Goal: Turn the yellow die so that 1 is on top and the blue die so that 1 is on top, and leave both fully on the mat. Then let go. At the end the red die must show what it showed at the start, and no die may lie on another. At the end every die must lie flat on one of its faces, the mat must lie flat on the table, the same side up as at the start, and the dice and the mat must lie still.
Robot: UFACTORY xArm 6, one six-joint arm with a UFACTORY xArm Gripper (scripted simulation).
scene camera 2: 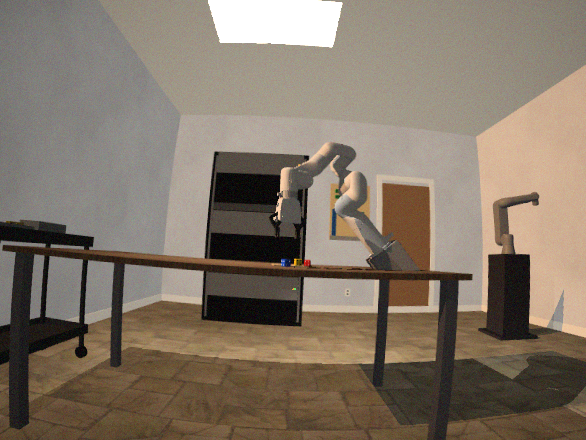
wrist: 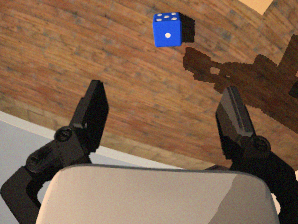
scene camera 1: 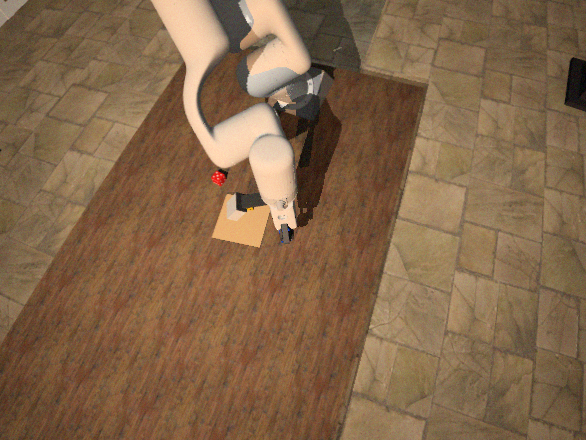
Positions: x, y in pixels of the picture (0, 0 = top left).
Labels:
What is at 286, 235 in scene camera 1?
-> My gripper.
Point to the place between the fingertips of my gripper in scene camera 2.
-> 287, 238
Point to a blue die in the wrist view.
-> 167, 29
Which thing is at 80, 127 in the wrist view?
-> My gripper.

